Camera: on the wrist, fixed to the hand. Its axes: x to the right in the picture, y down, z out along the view.
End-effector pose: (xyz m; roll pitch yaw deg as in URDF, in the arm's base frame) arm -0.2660 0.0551 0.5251 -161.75 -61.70 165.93
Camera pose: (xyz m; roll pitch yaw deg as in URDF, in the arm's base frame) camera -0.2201 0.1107 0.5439 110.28 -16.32 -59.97
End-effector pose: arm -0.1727 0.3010 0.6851 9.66 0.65 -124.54
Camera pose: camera -0.1249 0.2664 0.6395 -3.56 37.55 139.94
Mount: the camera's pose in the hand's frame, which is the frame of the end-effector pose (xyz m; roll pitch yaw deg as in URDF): 0.0019 0.0505 -0.0548 -1.79 27.98 -94.50
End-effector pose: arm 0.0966 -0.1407 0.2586 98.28 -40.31 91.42
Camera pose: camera 0.0505 -0.1778 0.3040 127.18 41.12 143.10
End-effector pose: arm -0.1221 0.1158 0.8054 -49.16 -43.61 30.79
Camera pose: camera -0.0727 0.1354 0.7531 46.60 -12.26 -76.96
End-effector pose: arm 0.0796 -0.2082 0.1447 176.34 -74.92 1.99
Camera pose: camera 0.0258 -0.2570 0.1616 104.04 -2.31 116.58
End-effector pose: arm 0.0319 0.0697 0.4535 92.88 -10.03 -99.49
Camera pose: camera 0.0846 0.0684 0.5062 167.50 58.73 -18.44
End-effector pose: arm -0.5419 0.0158 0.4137 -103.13 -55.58 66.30
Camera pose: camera -0.4699 0.0185 0.3945 80.73 -29.19 -96.59
